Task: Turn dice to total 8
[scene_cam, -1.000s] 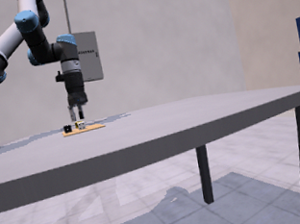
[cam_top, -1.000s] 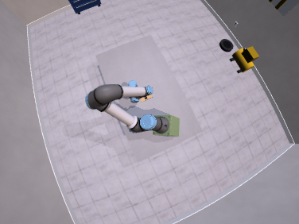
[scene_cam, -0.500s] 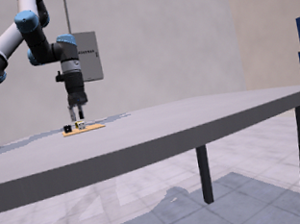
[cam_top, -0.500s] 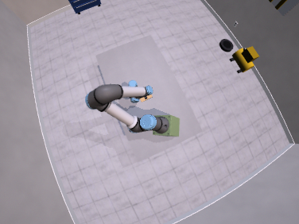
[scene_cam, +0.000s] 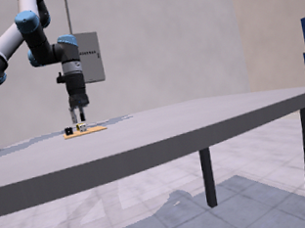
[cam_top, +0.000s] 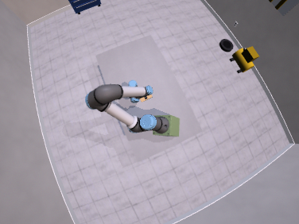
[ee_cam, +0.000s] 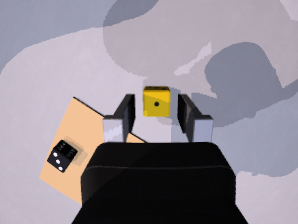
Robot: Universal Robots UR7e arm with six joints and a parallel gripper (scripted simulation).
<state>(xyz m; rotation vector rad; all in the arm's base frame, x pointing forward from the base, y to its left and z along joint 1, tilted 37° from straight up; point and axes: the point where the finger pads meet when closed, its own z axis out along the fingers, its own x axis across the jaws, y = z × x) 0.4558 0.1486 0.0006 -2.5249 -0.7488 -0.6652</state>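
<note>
The yellow die lies 40 mm below my hand. Round my hand: mat (120 mm to the right, 50 mm below); then white die (120 mm to the right, 30 mm below).
</note>
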